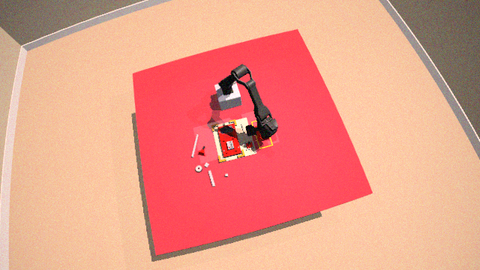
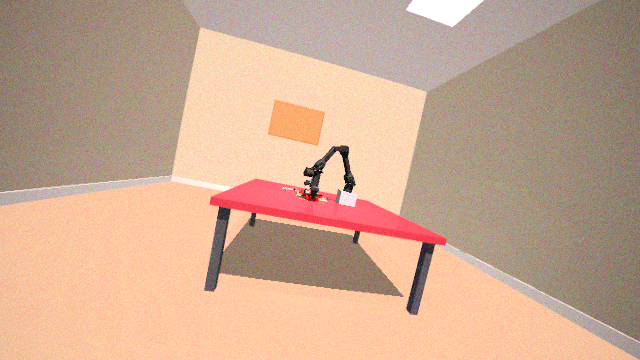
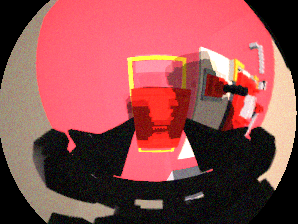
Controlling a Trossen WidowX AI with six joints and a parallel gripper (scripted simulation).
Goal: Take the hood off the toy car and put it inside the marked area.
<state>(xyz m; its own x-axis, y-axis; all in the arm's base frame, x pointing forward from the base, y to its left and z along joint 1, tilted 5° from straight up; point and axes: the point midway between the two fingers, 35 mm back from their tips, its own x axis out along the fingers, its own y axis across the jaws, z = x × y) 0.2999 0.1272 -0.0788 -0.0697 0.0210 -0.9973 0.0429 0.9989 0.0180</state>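
My gripper tip is right at the car hood.
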